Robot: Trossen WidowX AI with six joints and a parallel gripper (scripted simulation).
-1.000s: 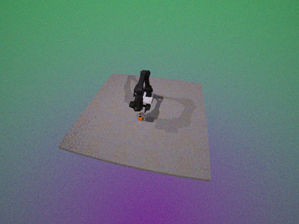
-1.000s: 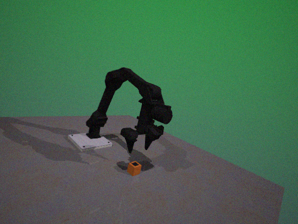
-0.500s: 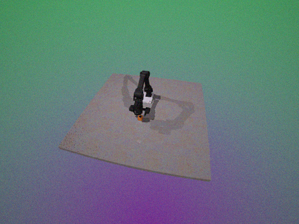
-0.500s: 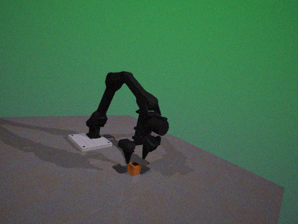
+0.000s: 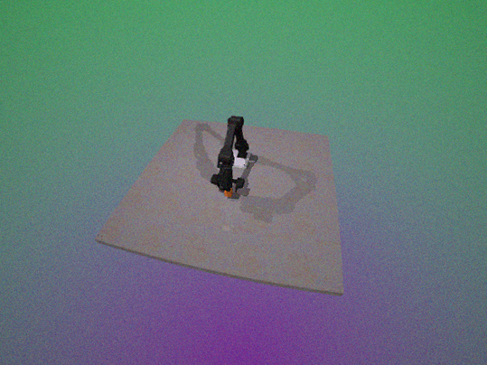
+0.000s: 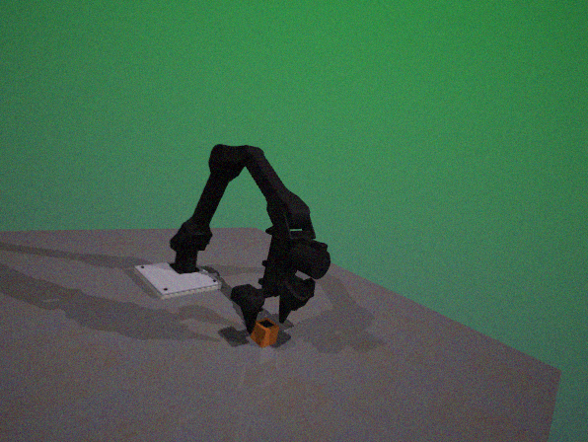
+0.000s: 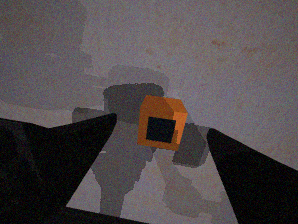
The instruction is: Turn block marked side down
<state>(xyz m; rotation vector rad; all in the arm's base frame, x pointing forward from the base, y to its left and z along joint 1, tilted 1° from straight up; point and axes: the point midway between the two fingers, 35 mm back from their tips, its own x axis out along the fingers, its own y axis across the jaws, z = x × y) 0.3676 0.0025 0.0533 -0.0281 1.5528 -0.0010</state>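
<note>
My gripper tip is right at the orange block.
</note>
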